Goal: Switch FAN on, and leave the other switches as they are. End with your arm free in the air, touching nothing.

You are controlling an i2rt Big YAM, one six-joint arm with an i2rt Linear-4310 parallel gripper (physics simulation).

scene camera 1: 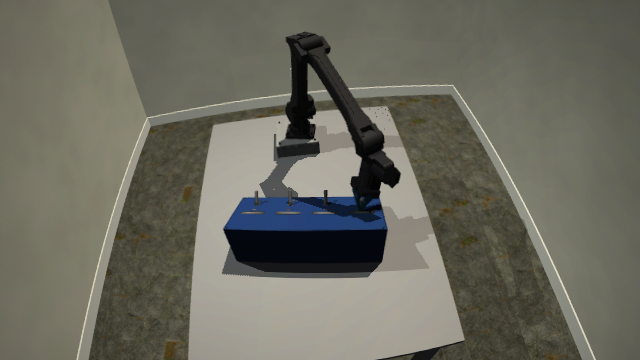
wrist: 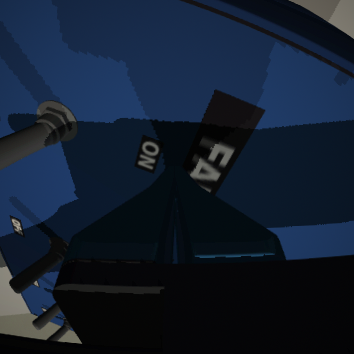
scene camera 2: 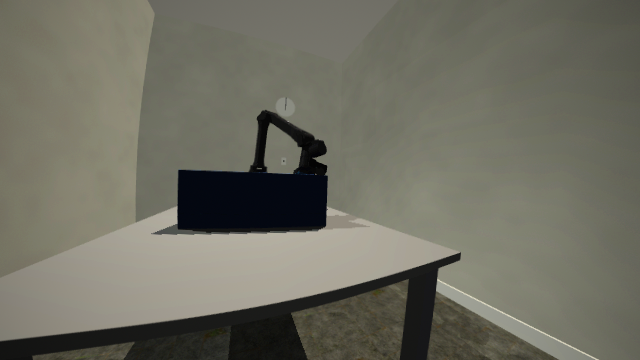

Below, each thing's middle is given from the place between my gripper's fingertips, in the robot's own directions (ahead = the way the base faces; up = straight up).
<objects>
My gripper is now 3 cm short of the blue switch box [scene camera 1: 308, 230], 17 cm to the left of it and 4 cm above it.
</objects>
